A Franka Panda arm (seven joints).
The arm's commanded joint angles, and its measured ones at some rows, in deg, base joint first. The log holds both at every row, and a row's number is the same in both.
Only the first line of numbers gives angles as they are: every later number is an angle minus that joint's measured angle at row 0.
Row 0, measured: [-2.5, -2.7, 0.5, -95.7, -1.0, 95.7, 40.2]
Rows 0 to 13, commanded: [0.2, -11.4, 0.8, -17.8, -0.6, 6.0, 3.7]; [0.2, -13.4, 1.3, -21.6, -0.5, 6.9, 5.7]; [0.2, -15.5, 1.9, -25.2, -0.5, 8.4, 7.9]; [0.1, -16.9, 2.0, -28.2, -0.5, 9.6, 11.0]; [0.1, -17.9, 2.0, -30.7, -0.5, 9.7, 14.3]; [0.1, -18.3, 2.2, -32.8, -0.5, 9.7, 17.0]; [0.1, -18.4, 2.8, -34.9, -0.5, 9.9, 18.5]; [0.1, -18.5, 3.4, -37.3, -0.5, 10.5, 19.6]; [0.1, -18.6, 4.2, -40.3, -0.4, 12.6, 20.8]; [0.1, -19.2, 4.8, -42.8, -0.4, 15.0, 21.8]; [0.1, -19.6, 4.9, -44.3, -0.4, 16.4, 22.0]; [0.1, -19.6, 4.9, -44.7, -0.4, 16.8, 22.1]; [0.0, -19.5, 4.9, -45.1, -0.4, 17.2, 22.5]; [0.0, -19.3, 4.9, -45.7, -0.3, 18.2, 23.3]
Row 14, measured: [0.4, -17.3, 4.3, -42.7, 0.0, 15.5, 20.9]
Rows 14 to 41, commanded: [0.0, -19.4, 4.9, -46.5, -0.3, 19.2, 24.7]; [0.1, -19.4, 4.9, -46.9, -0.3, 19.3, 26.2]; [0.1, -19.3, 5.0, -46.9, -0.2, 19.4, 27.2]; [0.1, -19.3, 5.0, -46.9, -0.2, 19.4, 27.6]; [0.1, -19.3, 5.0, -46.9, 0.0, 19.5, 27.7]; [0.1, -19.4, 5.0, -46.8, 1.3, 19.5, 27.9]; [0.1, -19.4, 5.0, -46.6, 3.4, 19.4, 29.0]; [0.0, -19.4, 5.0, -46.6, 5.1, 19.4, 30.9]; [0.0, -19.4, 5.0, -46.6, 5.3, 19.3, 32.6]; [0.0, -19.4, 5.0, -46.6, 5.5, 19.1, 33.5]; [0.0, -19.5, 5.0, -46.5, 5.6, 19.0, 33.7]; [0.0, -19.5, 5.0, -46.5, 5.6, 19.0, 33.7]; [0.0, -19.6, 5.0, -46.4, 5.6, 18.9, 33.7]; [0.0, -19.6, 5.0, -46.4, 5.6, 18.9, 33.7]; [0.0, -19.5, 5.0, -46.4, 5.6, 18.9, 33.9]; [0.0, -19.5, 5.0, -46.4, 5.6, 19.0, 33.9]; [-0.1, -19.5, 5.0, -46.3, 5.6, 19.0, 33.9]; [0.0, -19.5, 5.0, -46.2, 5.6, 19.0, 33.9]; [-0.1, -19.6, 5.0, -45.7, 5.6, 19.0, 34.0]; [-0.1, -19.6, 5.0, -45.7, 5.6, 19.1, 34.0]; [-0.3, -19.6, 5.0, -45.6, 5.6, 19.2, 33.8]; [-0.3, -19.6, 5.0, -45.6, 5.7, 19.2, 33.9]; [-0.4, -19.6, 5.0, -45.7, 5.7, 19.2, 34.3]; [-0.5, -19.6, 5.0, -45.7, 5.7, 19.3, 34.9]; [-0.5, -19.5, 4.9, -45.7, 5.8, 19.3, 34.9]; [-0.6, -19.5, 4.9, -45.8, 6.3, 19.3, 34.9]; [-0.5, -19.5, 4.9, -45.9, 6.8, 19.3, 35.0]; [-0.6, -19.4, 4.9, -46.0, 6.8, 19.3, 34.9]
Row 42, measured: [0.0, -18.8, 4.3, -45.3, 5.4, 18.3, 33.9]
